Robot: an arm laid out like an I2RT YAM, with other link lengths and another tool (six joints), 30 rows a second.
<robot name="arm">
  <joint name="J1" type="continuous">
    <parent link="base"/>
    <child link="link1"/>
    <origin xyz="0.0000 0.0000 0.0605" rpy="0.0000 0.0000 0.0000"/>
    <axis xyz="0 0 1"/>
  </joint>
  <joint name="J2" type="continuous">
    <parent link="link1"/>
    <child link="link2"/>
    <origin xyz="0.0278 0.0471 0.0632" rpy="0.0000 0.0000 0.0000"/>
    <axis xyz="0 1 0"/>
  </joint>
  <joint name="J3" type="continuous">
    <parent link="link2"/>
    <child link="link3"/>
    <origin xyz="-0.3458 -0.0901 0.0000" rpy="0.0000 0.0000 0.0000"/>
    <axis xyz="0 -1 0"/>
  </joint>
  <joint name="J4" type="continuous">
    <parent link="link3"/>
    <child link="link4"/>
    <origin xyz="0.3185 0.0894 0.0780" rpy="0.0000 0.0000 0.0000"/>
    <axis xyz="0 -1 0"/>
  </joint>
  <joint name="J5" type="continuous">
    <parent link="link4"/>
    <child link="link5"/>
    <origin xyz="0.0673 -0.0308 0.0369" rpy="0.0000 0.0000 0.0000"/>
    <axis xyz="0 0 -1"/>
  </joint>
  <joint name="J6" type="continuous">
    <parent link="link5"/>
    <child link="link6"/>
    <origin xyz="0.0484 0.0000 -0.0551" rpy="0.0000 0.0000 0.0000"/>
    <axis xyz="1 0 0"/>
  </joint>
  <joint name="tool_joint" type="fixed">
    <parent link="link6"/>
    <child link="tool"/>
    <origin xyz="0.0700 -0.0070 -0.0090" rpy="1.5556 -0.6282 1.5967"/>
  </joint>
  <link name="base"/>
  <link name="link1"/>
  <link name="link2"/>
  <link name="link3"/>
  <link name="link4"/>
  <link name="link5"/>
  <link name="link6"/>
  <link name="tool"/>
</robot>
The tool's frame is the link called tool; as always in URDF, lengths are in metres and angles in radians. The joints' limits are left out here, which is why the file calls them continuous.
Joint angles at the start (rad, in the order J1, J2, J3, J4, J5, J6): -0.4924, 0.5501, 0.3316, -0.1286, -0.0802, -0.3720
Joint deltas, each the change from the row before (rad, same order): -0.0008, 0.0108, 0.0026, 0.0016, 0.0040, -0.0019; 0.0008, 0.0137, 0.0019, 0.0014, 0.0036, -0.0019; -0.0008, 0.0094, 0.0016, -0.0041, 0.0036, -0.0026; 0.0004, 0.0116, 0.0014, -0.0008, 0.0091, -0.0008; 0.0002, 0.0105, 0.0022, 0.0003, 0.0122, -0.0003; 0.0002, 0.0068, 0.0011, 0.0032, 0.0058, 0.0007; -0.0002, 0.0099, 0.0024, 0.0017, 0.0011, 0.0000; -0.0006, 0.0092, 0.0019, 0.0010, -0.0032, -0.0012; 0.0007, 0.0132, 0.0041, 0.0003, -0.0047, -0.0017; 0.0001, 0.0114, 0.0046, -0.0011, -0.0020, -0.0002; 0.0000, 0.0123, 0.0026, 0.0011, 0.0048, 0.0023; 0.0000, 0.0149, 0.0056, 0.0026, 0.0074, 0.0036; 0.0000, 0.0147, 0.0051, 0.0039, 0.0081, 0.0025
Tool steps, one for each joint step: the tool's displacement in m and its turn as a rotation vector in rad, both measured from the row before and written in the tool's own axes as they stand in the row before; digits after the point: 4 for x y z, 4 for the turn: -0.0008, 0.0001, 0.0015, 0.0052, -0.0063, -0.0010; -0.0007, -0.0008, 0.0021, 0.0094, -0.0054, -0.0012; -0.0011, -0.0012, 0.0012, 0.0104, -0.0072, -0.0013; -0.0014, -0.0009, 0.0016, 0.0085, -0.0112, -0.0001; -0.0016, -0.0001, 0.0014, 0.0048, -0.0136, 0.0002; -0.0007, 0.0002, 0.0010, 0.0010, -0.0061, 0.0008; -0.0003, 0.0000, 0.0015, 0.0053, -0.0027, 0.0004; 0.0001, -0.0003, 0.0014, 0.0068, 0.0010, -0.0006; 0.0006, -0.0001, 0.0019, 0.0099, 0.0030, -0.0014; 0.0002, 0.0002, 0.0015, 0.0082, 0.0001, 0.0003; -0.0008, -0.0003, 0.0018, 0.0071, -0.0068, 0.0029; -0.0008, 0.0011, 0.0020, 0.0046, -0.0088, 0.0040; -0.0008, 0.0011, 0.0021, 0.0034, -0.0093, 0.0028
